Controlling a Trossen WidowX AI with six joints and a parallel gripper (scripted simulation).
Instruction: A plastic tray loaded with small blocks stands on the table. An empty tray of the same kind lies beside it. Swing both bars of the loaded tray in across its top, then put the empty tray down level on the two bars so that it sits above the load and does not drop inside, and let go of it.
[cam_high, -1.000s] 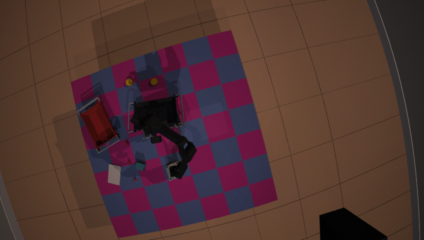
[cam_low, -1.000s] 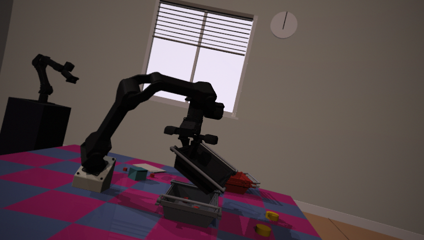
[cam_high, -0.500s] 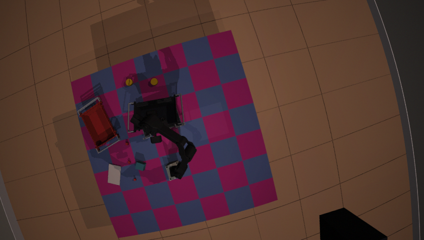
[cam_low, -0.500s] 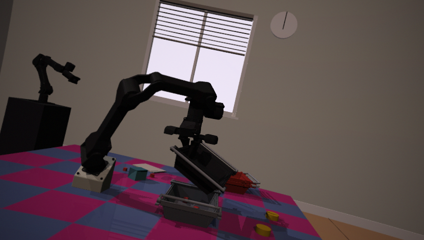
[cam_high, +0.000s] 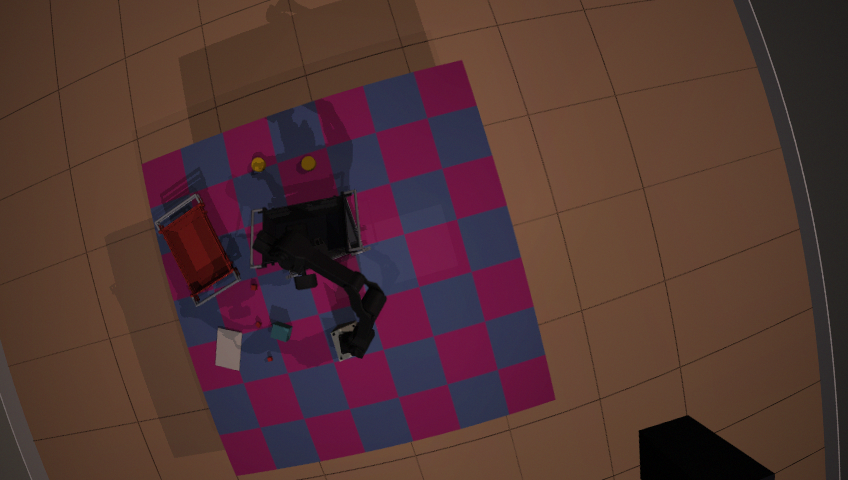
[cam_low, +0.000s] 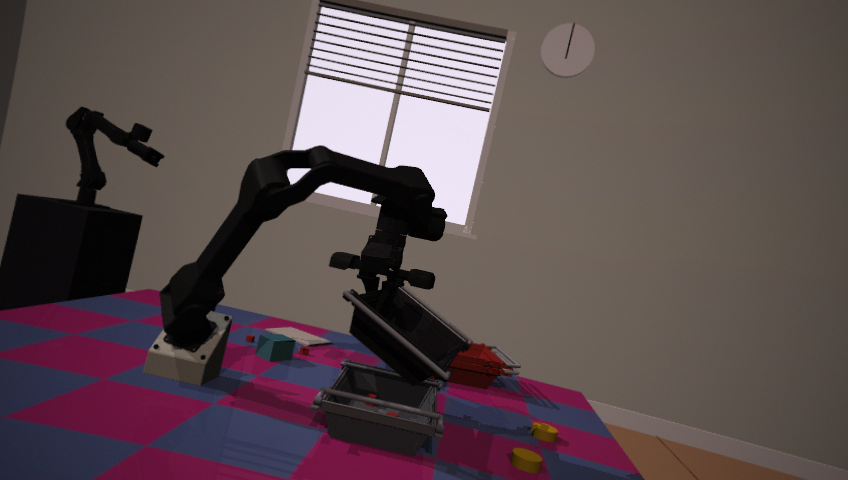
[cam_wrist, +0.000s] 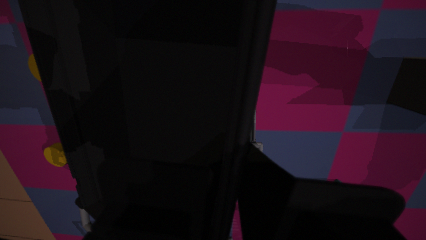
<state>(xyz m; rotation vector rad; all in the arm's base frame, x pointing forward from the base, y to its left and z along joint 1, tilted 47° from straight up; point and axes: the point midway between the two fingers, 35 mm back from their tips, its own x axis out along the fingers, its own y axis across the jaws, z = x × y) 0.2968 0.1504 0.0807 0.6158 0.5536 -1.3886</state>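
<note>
Right now my gripper tip is 80 mm short of the dark tray. From my gripper tip the other things lie so: teal cube (250 mm behind, 200 mm to the left, 150 mm below); then white plate (300 mm behind, 430 mm to the left, 170 mm below).
</note>
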